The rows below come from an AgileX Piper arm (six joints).
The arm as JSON. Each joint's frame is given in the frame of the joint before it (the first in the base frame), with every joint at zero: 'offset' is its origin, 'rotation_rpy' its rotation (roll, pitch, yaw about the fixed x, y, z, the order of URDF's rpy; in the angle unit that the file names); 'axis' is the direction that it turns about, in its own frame. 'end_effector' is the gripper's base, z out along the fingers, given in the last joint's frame.
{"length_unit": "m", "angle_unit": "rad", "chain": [
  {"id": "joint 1", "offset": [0.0, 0.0, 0.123], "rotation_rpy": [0.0, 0.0, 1.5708], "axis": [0.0, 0.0, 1.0]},
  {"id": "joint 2", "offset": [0.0, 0.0, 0.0], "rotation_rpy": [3.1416, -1.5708, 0.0], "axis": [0.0, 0.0, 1.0]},
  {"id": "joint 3", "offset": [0.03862, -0.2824, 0.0], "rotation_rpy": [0.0, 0.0, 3.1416], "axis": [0.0, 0.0, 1.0]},
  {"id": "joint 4", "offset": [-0.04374, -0.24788, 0.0], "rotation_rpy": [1.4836, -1.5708, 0.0], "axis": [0.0, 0.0, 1.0]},
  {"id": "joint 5", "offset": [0.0, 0.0, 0.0], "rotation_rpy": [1.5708, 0.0, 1.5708], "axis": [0.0, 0.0, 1.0]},
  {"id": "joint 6", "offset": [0.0, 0.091, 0.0], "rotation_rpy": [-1.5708, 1.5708, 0.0], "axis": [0.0, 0.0, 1.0]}
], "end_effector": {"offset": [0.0, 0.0, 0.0], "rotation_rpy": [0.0, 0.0, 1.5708]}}
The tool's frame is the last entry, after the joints.
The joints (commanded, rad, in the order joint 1, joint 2, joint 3, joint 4, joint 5, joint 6), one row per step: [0.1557 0.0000 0.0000 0.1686 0.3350 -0.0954]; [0.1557 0.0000 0.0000 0.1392 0.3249 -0.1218]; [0.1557 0.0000 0.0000 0.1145 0.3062 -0.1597]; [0.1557 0.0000 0.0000 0.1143 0.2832 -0.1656]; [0.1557 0.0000 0.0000 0.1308 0.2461 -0.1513]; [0.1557 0.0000 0.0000 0.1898 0.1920 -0.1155]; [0.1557 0.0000 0.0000 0.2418 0.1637 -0.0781]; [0.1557 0.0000 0.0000 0.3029 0.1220 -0.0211]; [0.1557 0.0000 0.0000 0.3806 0.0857 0.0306]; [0.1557 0.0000 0.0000 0.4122 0.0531 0.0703]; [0.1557 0.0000 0.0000 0.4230 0.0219 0.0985]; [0.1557 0.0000 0.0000 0.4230 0.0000 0.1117]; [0.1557 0.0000 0.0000 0.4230 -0.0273 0.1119]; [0.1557 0.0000 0.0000 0.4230 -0.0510 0.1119]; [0.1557 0.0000 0.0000 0.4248 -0.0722 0.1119]
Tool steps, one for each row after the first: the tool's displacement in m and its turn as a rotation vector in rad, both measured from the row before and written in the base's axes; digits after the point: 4 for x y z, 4 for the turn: [0.0004 -0.0009 0.0007 -0.0524 -0.0196 0.0021]; [0.0005 -0.0008 0.0016 -0.0575 -0.0293 0.0040]; [0.0005 -0.0002 0.0020 -0.0021 -0.0237 -0.0014]; [0.0006 0.0001 0.0033 0.0362 -0.0311 -0.0056]; [0.0006 0.0005 0.0050 0.1019 -0.0368 -0.0081]; [0.0002 0.0003 0.0027 0.0925 -0.0120 -0.0047]; [0.0002 -0.0002 0.0039 0.1232 -0.0191 -0.0087]; [0.0001 -0.0004 0.0034 0.1336 -0.0118 -0.0059]; [0.0001 -0.0010 0.0028 0.0759 -0.0175 -0.0089]; [0.0001 -0.0011 0.0026 0.0439 -0.0215 -0.0102]; [0.0000 -0.0008 0.0018 0.0169 -0.0175 -0.0079]; [-0.0001 -0.0010 0.0023 0.0050 -0.0244 -0.0111]; [-0.0001 -0.0009 0.0020 0.0042 -0.0212 -0.0097]; [-0.0001 -0.0008 0.0017 0.0055 -0.0187 -0.0085]
